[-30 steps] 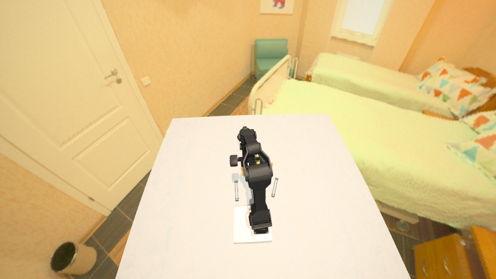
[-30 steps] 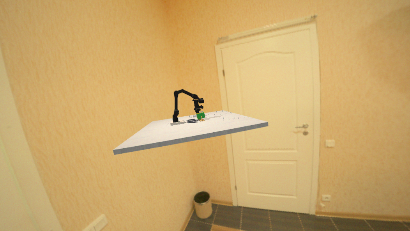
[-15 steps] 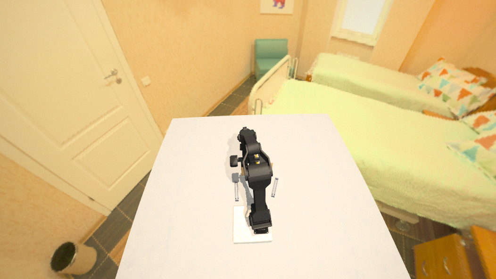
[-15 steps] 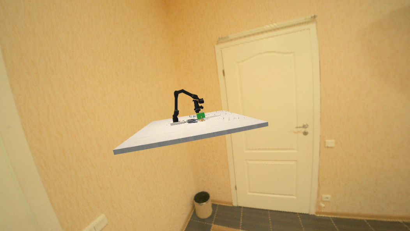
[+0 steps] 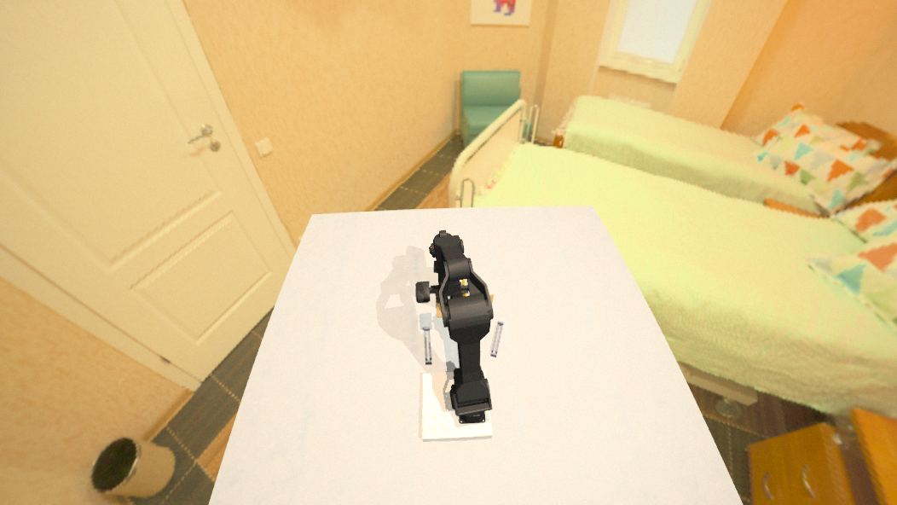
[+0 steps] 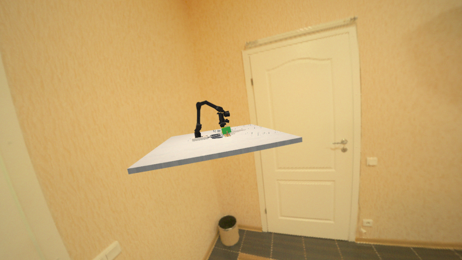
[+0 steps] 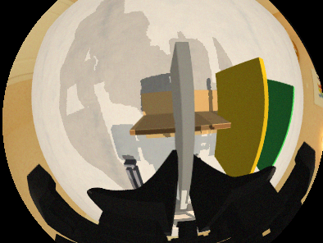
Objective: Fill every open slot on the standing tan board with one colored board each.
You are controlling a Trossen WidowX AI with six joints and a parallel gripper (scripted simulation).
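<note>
The yellow board lies 3 cm ahead of my gripper tip and 5 cm to the right of it. The rest, counted from my gripper tip: tan board (3 cm ahead, 5 cm to the right, 3 cm below); then green board (3 cm ahead, 10 cm to the right).
</note>
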